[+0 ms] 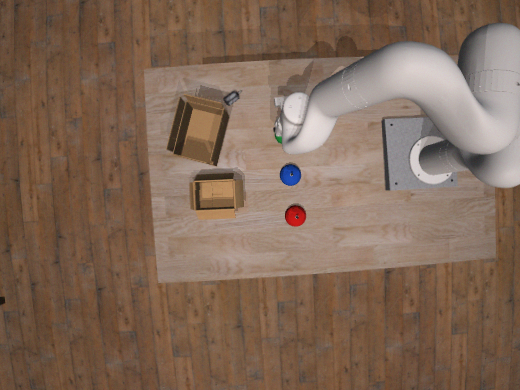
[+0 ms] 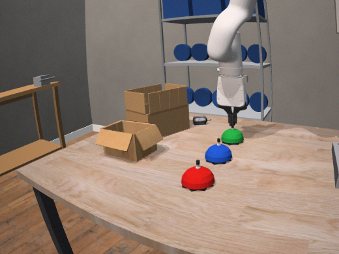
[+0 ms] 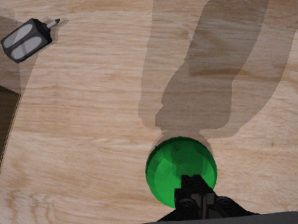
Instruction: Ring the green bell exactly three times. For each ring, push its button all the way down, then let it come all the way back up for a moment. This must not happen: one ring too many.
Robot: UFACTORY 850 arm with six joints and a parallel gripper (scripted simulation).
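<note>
Now: the green bell 4 cm below my hand. The rest, counted from my hand: red bell 32 cm to the left, 4 cm below, 4 cm behind; then blue bell 16 cm to the left, 4 cm below, 2 cm behind; then small dark device 20 cm ahead, 14 cm to the right, 6 cm below.
</note>
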